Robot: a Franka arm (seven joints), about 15 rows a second.
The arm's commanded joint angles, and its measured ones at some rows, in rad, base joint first. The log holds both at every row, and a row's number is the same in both.
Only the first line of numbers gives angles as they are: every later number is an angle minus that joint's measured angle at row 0.
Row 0, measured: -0.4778, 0.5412, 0.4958, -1.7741, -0.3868, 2.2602, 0.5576
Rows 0 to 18, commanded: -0.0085, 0.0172, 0.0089, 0.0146, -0.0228, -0.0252, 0.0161; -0.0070, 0.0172, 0.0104, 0.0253, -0.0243, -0.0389, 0.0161; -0.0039, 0.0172, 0.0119, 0.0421, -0.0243, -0.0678, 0.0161; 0.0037, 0.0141, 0.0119, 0.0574, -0.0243, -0.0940, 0.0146; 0.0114, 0.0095, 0.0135, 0.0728, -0.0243, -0.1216, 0.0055; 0.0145, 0.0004, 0.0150, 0.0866, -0.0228, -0.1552, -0.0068; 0.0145, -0.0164, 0.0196, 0.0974, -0.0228, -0.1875, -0.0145; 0.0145, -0.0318, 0.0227, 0.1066, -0.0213, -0.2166, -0.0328; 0.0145, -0.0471, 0.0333, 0.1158, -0.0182, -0.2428, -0.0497; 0.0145, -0.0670, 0.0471, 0.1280, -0.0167, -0.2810, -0.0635; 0.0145, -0.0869, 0.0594, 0.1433, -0.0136, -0.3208, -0.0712; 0.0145, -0.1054, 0.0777, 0.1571, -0.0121, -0.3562, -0.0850; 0.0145, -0.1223, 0.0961, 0.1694, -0.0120, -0.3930, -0.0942; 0.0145, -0.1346, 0.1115, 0.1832, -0.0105, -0.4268, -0.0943; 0.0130, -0.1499, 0.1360, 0.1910, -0.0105, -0.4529, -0.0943; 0.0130, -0.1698, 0.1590, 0.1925, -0.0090, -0.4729, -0.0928; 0.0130, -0.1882, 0.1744, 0.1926, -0.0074, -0.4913, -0.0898; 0.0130, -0.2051, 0.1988, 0.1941, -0.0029, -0.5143, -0.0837; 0.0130, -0.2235, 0.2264, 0.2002, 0.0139, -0.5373, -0.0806
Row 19, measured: 0.0196, -0.1858, 0.1819, 0.1961, 0.0001, -0.4935, -0.0737
